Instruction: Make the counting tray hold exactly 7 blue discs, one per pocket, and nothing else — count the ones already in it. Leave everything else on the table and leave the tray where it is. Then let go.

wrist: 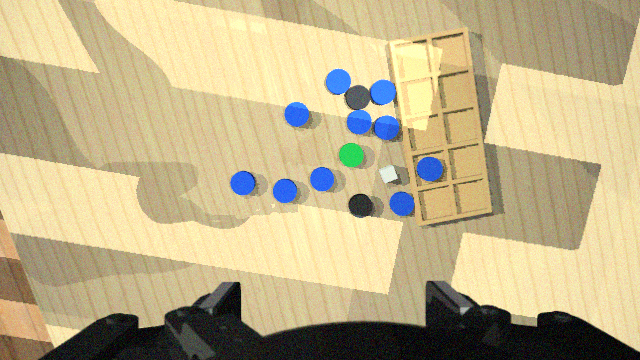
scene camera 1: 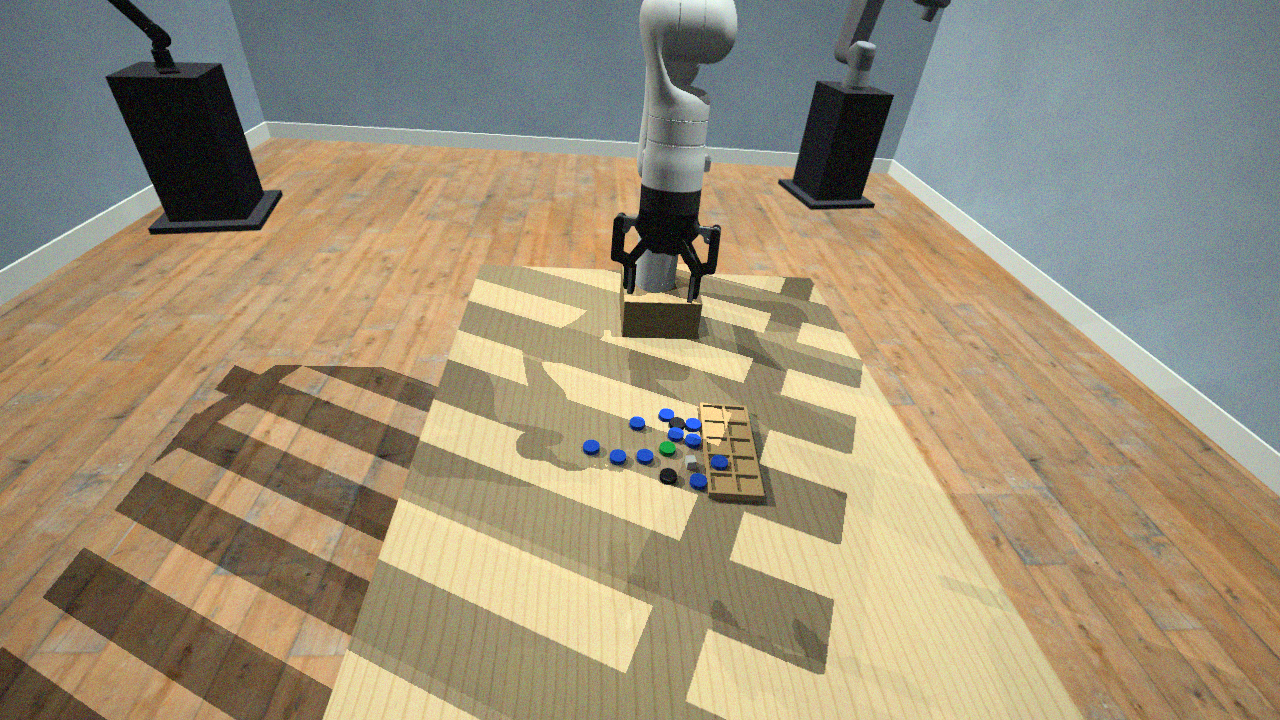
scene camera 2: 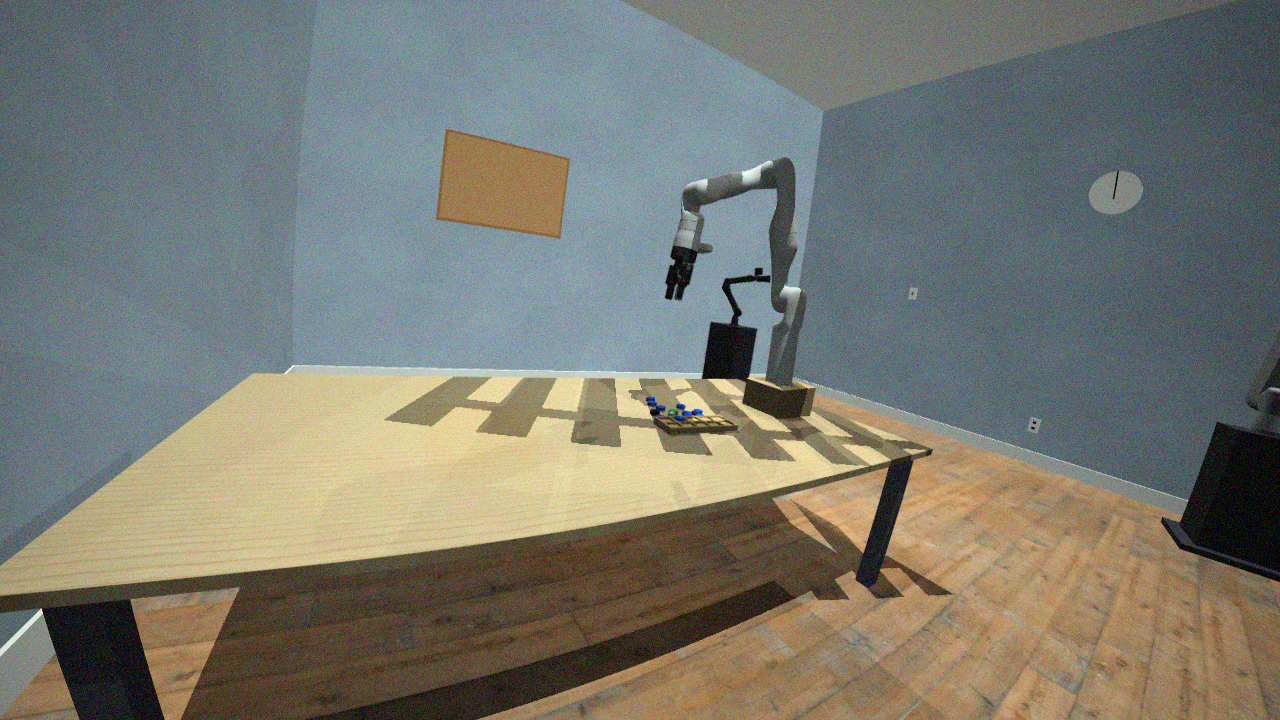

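The wooden counting tray (scene camera 1: 736,498) (wrist: 478,120) has two columns of pockets. One blue disc (scene camera 1: 719,462) (wrist: 429,169) is in its left column, second pocket from the bottom in the wrist view; the other pockets look empty. Several blue discs lie outside, left of the tray. One blue disc (scene camera 1: 698,481) (wrist: 402,203) lies against or very near its left wall, as do two higher up, a blue disc (wrist: 383,92) and a blue disc (wrist: 386,127). Three more, including a blue disc (wrist: 285,191), form a row farther left. My gripper (scene camera 1: 662,291) (scene camera 2: 674,295) (wrist: 333,305) is open and empty, high above the table.
A black disc (wrist: 358,97) lies among the upper blue discs. Another black disc (scene camera 1: 668,476) (wrist: 360,205), a green disc (scene camera 1: 666,448) (wrist: 351,155) and a small whitish cube (scene camera 1: 691,462) (wrist: 388,174) lie left of the tray. Striped shadows cross the table (scene camera 2: 358,483).
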